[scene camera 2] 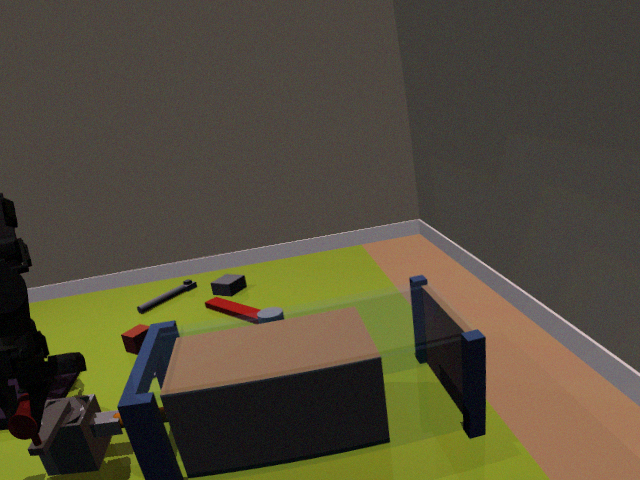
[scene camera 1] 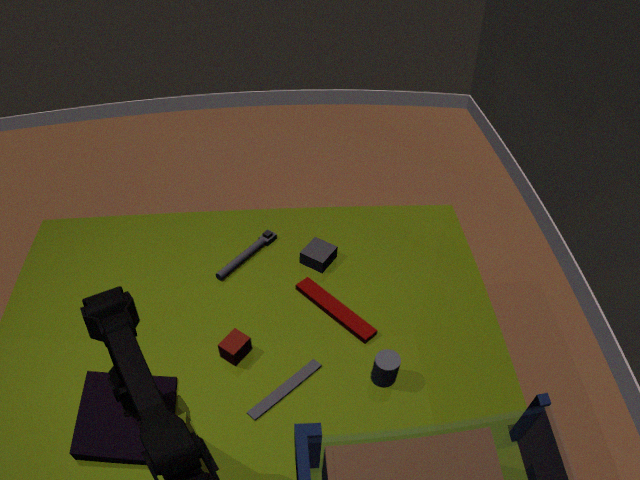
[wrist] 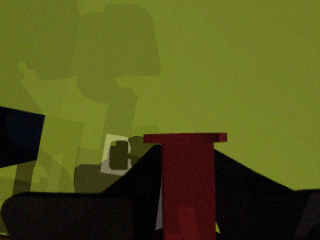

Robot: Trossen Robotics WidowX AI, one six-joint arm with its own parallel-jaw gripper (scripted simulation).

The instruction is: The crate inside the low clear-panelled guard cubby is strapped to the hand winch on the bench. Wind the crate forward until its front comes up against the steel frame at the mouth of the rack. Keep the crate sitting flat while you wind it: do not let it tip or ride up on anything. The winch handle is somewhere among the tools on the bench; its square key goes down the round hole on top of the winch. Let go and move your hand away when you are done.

Labels:
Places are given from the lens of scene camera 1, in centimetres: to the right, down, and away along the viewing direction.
grey block [scene camera 1: 318, 254]: 0, 4, 130
flat grey strip [scene camera 1: 283, 390]: -8, 32, 103
red bar [scene camera 1: 358, 327]: 9, 20, 115
The marked spots on the grey block and the flat grey strip are 39 cm apart.

